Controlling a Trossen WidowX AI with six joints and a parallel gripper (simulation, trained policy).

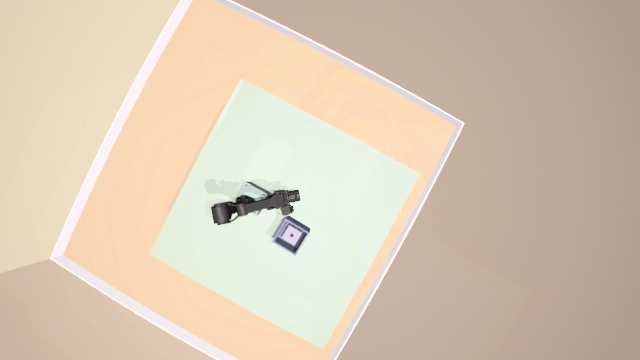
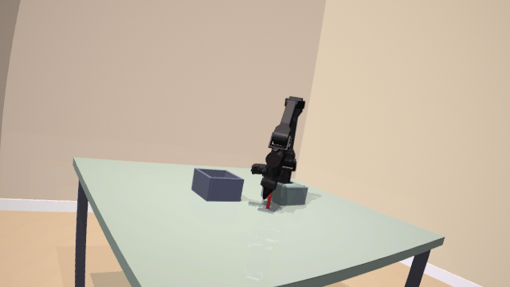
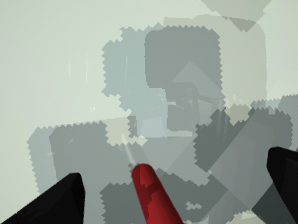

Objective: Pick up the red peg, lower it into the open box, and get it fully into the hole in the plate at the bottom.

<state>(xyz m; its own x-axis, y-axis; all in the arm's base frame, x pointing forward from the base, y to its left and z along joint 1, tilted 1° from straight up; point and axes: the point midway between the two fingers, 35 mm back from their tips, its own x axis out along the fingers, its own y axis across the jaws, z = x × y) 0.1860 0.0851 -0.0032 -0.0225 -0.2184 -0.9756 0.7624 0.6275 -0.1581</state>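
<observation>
The red peg lies 2 cm to the left of my gripper tip, 1 cm below it and 1 cm behind it. From my gripper tip the other things lie so: grey box: 17 cm to the right, 12 cm ahead, 2 cm below.
</observation>
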